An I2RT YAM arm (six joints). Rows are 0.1 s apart.
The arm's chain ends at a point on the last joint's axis. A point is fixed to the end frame.
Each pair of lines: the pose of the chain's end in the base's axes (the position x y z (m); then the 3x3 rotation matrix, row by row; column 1 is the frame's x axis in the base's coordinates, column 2 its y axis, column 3 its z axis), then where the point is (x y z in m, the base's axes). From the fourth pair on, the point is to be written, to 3 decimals.
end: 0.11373, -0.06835, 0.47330; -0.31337, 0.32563, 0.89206; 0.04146, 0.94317, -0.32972; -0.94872, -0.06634, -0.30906
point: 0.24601 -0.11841 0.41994
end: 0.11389, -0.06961, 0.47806; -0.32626, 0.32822, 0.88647; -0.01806, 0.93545, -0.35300; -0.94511, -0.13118, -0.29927
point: 0.24523 -0.12360 0.42624
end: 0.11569, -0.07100, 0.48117; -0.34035, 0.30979, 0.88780; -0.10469, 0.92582, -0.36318; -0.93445, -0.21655, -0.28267
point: 0.24715 -0.12714 0.43198
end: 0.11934, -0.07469, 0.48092; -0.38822, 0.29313, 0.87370; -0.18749, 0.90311, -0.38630; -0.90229, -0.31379, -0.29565
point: 0.248 -0.135 0.430
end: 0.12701, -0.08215, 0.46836; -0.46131, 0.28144, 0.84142; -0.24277, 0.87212, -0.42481; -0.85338, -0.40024, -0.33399
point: 0.251 -0.149 0.412
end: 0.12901, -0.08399, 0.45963; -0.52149, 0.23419, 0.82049; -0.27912, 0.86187, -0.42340; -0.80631, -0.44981, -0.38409
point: 0.249 -0.150 0.396
